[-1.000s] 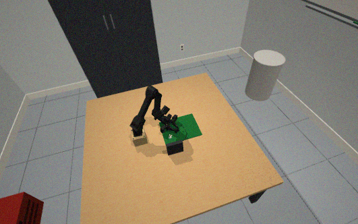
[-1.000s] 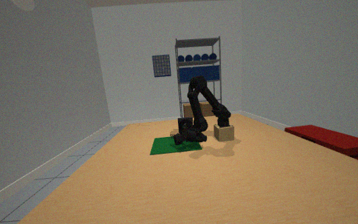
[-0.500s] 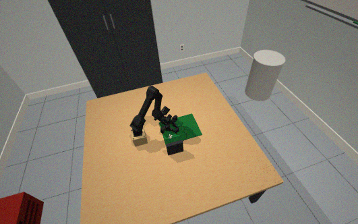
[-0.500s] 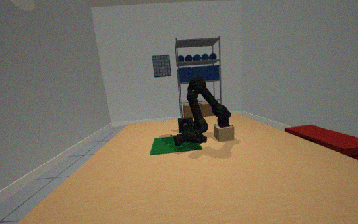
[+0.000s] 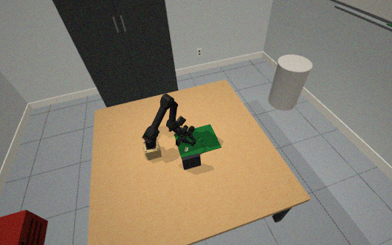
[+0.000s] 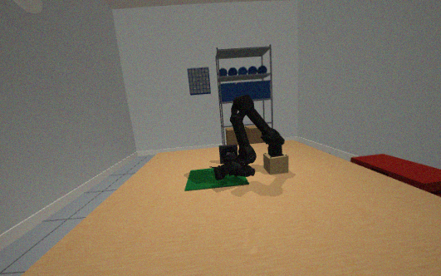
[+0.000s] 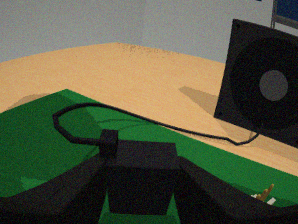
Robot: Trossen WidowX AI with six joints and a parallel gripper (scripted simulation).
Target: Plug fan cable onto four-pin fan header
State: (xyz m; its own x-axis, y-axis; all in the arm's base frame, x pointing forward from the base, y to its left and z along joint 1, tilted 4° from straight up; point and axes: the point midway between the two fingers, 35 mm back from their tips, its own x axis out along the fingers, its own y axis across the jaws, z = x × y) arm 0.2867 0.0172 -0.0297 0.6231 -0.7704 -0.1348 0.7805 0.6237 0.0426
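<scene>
The black fan plug is 10 mm below my gripper tip. From my gripper tip the other things lie so: black fan: 160 mm to the right, 50 mm behind, 20 mm above; green board: 50 mm below, 40 mm to the left, 30 mm ahead; fan header: 60 mm behind, 40 mm below, 30 mm to the right.
</scene>
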